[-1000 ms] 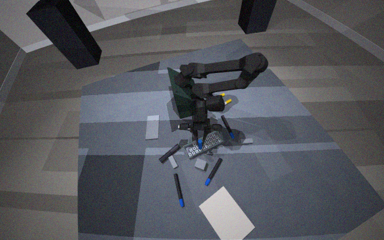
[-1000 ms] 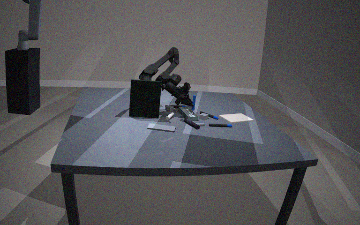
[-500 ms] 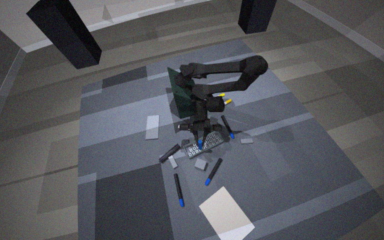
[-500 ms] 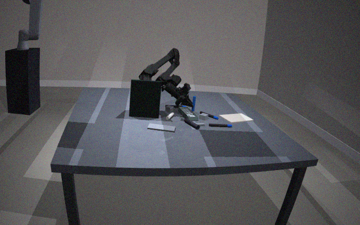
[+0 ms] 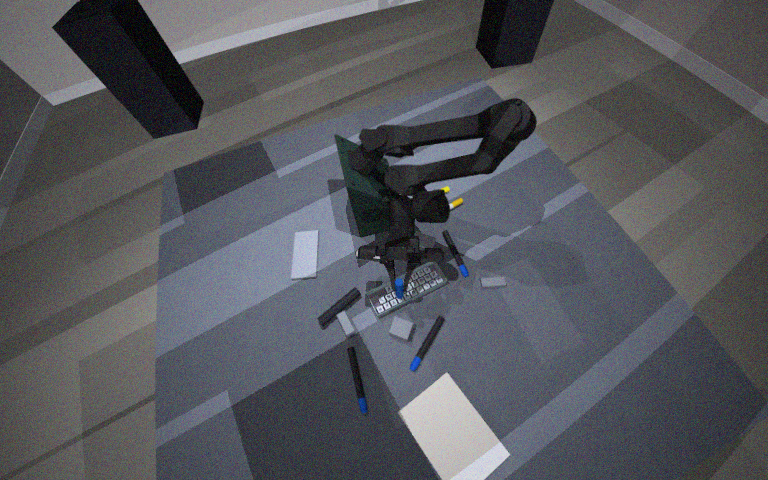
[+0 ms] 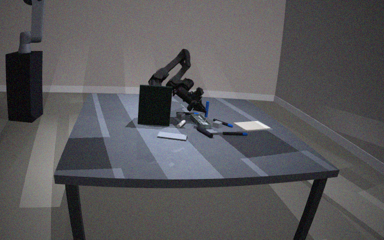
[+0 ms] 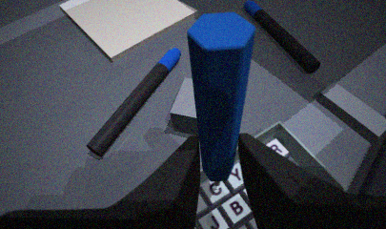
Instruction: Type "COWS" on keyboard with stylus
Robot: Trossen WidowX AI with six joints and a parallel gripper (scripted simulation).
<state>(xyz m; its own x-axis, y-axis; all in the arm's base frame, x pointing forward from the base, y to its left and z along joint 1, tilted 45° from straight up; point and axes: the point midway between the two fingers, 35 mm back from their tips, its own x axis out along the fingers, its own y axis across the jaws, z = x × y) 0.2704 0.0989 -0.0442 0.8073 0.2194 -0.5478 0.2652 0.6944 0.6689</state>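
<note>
My gripper tip is now 20 mm past the B key, 10 mm to the left of it and 70 mm above it. The rest, counted from my gripper tip: J key 20 mm behind, 10 mm to the left, 70 mm below; then blue stylus 20 mm below; then dark cylinder 20 mm behind, 150 mm to the right, 70 mm below.
</note>
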